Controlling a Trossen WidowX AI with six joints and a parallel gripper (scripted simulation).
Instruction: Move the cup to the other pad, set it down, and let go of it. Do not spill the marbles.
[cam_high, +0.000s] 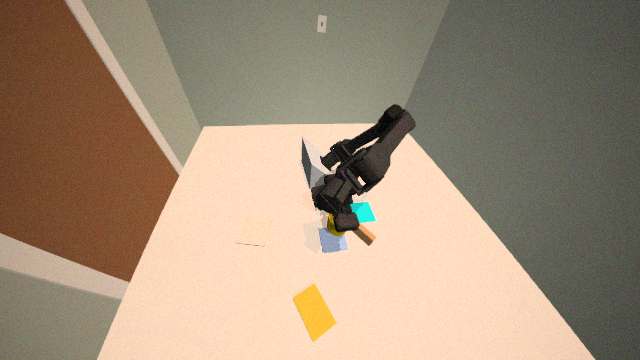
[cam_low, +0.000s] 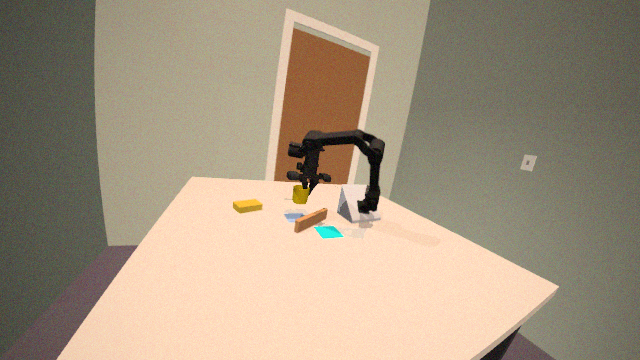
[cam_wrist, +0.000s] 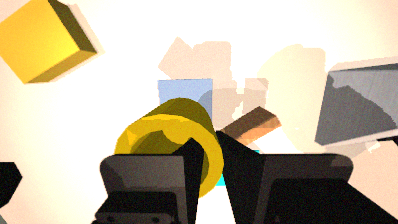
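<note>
Now: the cyan pad 140 mm to the left of my gripper tip, 110 mm below it and 70 mm behind it. Round my gripper tip: cream pad: 280 mm to the right, 100 mm below, 10 mm behind; then light blue pad: 110 mm below, 30 mm ahead; then wooden block: 90 mm below, 70 mm to the left, 20 mm behind.
</note>
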